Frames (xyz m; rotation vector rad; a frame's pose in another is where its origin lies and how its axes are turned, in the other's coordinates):
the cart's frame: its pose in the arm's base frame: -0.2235 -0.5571 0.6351 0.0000 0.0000 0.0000
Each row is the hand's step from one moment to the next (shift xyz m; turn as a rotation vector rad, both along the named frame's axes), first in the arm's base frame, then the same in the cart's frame.
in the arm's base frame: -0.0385 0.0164 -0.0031 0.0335 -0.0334 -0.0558
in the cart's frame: -0.0385 0.0164 -0.0031 0.0335 -0.0334 -0.0558
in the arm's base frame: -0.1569 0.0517 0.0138 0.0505 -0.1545 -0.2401
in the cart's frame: -0.1569 0.0517 0.0138 0.0505 -0.1545 -0.2401
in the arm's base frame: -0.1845 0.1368 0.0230 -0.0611 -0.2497 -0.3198
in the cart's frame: -0.1845 0.1368 0.0230 -0.0611 -0.2497 -0.3198
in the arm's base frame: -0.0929 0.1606 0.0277 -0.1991 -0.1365 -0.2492
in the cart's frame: -0.0929 0.1606 0.0277 -0.1991 -0.1365 -0.2492
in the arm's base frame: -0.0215 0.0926 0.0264 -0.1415 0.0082 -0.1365
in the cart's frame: -0.0215 0.0926 0.0264 -0.1415 0.0082 -0.1365
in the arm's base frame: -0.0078 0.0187 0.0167 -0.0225 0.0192 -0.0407
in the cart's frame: -0.0078 0.0187 0.0167 -0.0225 0.0192 -0.0407
